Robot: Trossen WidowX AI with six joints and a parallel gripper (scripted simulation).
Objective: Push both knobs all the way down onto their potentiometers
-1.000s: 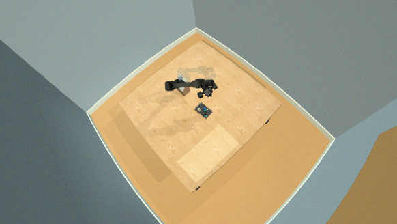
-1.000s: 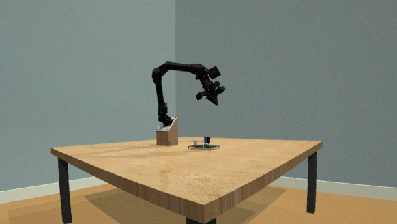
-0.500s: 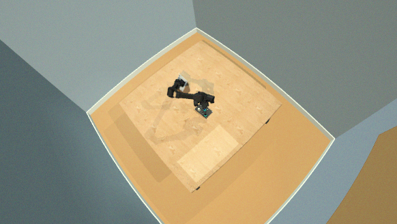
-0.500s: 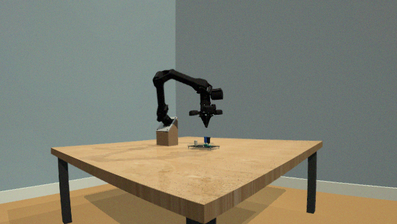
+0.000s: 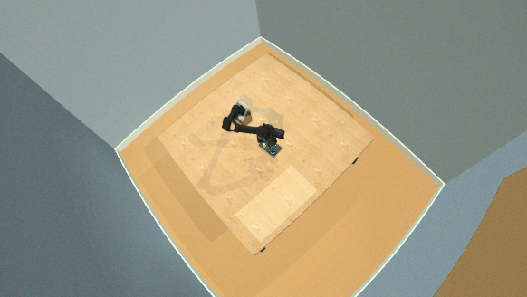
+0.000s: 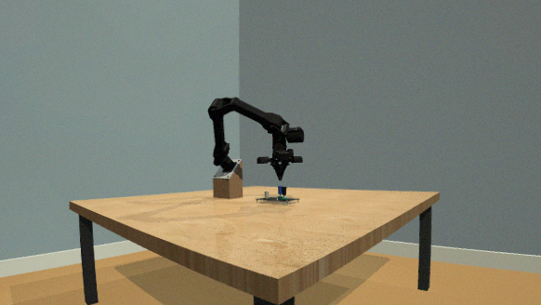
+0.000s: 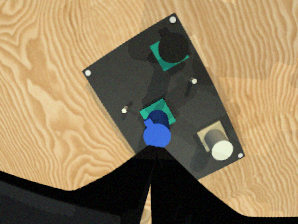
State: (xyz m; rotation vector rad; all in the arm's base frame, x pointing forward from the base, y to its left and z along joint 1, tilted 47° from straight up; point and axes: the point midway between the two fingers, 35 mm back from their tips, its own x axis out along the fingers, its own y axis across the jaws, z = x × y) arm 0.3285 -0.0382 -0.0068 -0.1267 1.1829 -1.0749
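Right now the blue knob is 4 cm below my gripper tip. Also, from my gripper tip: black knob (5 cm ahead, 4 cm below, 3 cm to the right); then green potentiometer (5 cm below, 4 cm ahead, 3 cm to the right).
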